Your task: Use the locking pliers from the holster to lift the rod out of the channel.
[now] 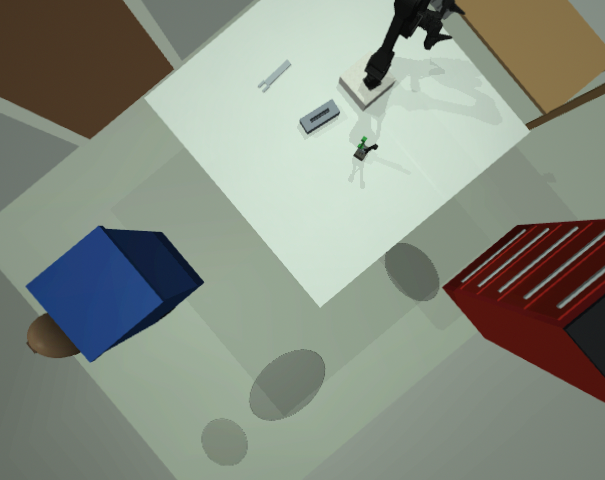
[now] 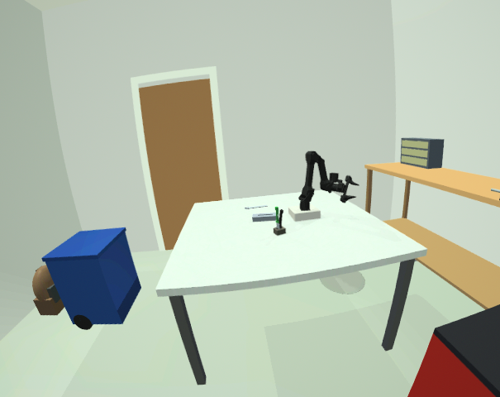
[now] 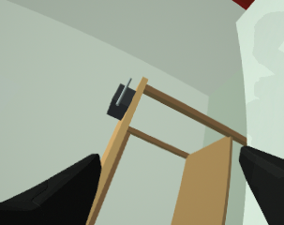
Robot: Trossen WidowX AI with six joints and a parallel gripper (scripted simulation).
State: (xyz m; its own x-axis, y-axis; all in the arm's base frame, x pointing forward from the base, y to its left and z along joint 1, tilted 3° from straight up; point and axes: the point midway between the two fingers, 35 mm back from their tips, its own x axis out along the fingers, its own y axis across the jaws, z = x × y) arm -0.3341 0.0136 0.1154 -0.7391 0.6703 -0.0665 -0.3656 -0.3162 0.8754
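My gripper tip is now 550 mm short of the brown holster, 210 mm to the right of it and 160 mm above it. The rest, counted from my gripper tip: grey channel block: 640 mm ahead, 30 mm to the right, 150 mm below; then flat grey wrench-like tool: 740 mm ahead, 310 mm to the right, 170 mm below; then dark rod: 630 mm ahead, 30 mm to the right, 160 mm below.
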